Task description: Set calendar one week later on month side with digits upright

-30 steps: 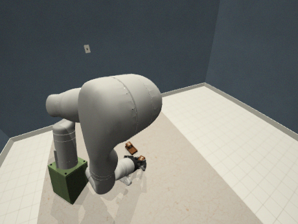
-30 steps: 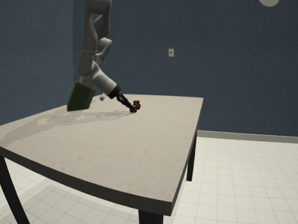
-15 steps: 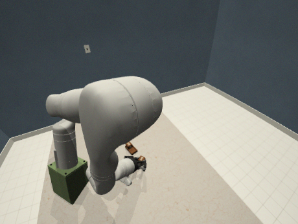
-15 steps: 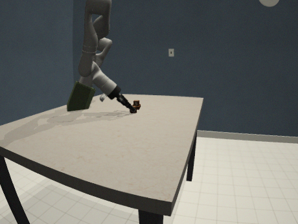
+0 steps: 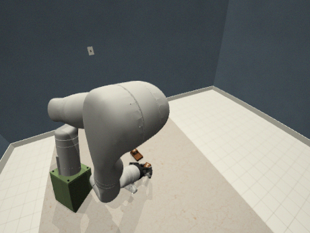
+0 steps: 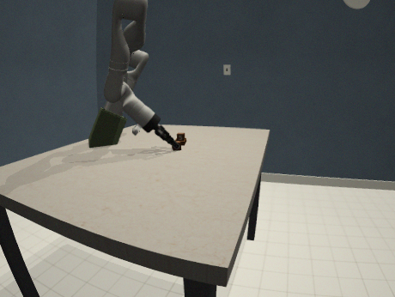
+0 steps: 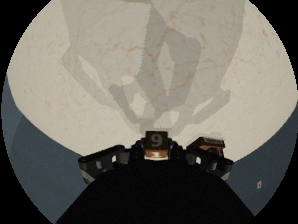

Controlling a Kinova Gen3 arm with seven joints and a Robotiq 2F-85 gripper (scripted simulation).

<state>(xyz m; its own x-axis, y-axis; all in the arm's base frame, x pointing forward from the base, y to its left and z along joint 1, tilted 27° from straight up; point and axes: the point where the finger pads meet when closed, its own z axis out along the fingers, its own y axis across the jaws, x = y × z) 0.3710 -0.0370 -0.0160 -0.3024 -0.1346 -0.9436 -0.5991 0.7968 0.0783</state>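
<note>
My gripper is now 10 mm short of the brown digit cube, 10 mm to the right of it and 10 mm above it. Round my hand: brown calendar tray 30 mm behind, 110 mm to the left, 20 mm below.
</note>
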